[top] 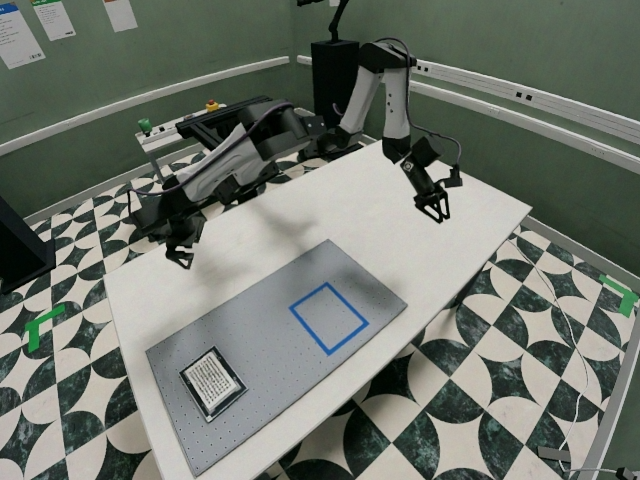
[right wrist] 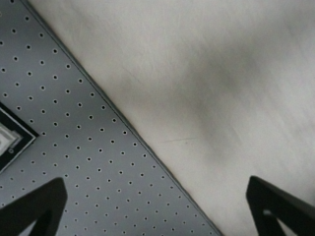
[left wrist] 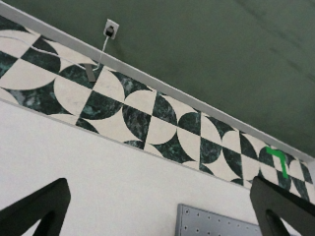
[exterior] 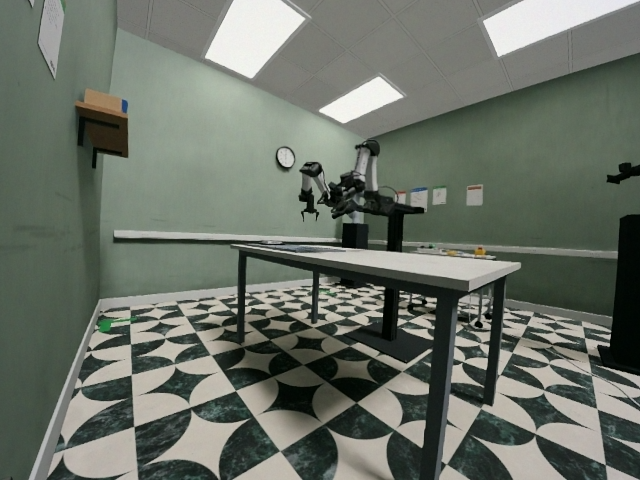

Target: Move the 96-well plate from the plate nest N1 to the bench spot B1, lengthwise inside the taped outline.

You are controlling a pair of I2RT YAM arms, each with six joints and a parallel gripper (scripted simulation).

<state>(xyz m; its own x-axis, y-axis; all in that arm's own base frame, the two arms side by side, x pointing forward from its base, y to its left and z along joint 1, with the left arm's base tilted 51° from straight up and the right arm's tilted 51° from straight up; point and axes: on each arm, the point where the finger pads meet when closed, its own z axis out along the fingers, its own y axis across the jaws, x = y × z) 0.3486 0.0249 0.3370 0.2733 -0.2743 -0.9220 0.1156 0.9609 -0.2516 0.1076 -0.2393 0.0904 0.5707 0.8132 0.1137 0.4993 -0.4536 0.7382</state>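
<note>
Right now the white 96-well plate is 250 mm ahead of my right hand, 180 mm below it and 130 mm to the right of it. Also, from my right hand: black plate nest: 250 mm ahead, 190 mm below, 130 mm to the right.
</note>
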